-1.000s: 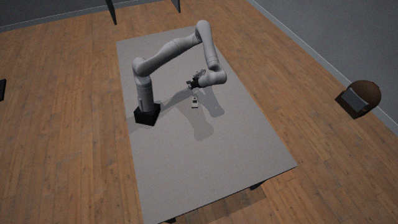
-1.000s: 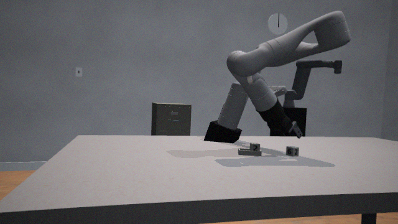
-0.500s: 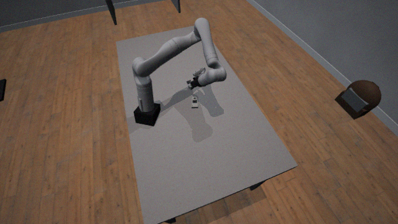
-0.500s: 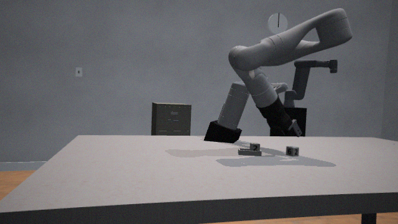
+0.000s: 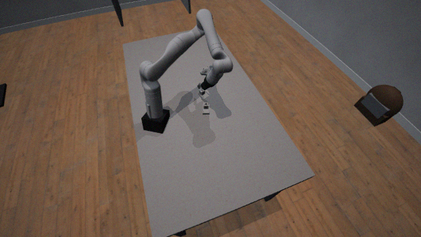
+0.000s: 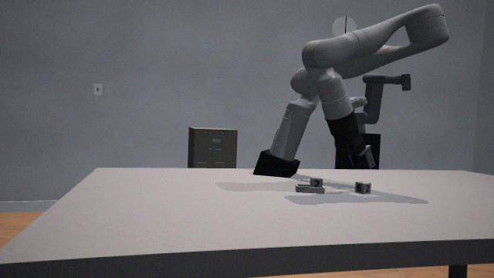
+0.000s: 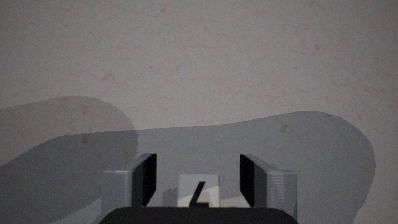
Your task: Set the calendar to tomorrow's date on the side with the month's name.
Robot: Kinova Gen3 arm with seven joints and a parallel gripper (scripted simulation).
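My hand is 10 mm to the right of the digit cube and 80 mm above it. The rest, counted from my hand: calendar tray (50 mm behind, 140 mm to the right, 90 mm below).
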